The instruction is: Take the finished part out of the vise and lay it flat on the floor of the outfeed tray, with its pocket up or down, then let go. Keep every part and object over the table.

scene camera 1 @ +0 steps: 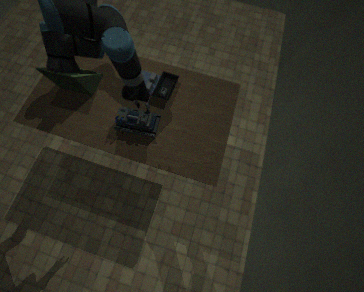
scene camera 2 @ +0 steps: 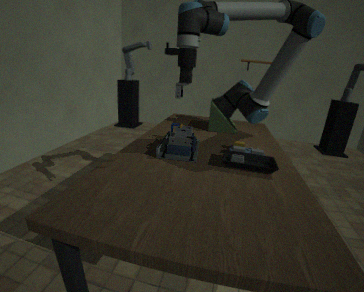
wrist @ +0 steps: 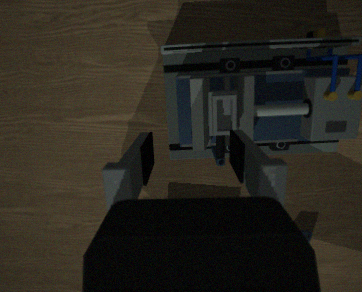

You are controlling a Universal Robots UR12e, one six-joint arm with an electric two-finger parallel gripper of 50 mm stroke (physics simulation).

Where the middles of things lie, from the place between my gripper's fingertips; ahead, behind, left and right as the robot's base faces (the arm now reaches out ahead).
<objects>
Now: hand 240 mm above the vise [wrist: 269,89] and 120 mm past it.
</objects>
